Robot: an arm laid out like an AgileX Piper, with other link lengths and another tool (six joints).
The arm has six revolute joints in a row. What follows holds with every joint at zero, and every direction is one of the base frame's. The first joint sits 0.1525 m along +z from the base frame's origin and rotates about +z. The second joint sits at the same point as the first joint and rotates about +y. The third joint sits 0.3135 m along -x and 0.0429 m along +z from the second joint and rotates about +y. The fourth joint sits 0.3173 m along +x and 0.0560 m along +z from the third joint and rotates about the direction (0.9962, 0, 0.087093). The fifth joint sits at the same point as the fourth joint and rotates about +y. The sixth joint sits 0.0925 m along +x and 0.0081 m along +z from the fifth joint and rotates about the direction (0.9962, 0, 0.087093). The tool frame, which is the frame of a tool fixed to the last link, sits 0.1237 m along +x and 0.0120 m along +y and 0.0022 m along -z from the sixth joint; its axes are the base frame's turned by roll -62.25, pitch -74.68 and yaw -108.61 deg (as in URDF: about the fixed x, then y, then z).
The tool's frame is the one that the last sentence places.
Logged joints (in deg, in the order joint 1, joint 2, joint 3, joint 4, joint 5, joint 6), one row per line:
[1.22 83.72 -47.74 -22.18 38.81 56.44]
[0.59 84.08 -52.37 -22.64 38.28 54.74]
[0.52 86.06 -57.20 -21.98 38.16 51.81]
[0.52 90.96 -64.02 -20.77 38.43 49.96]
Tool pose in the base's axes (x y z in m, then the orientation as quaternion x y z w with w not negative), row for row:
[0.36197 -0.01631 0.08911 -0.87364 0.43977 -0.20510 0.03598]
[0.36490 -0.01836 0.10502 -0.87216 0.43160 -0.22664 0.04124]
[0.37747 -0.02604 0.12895 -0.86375 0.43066 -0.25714 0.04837]
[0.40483 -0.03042 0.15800 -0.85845 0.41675 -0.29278 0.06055]
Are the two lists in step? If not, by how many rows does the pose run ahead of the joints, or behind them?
The pose runs 2 rows behind the joints: the pose in row i belongs to the joints in row i - 2.
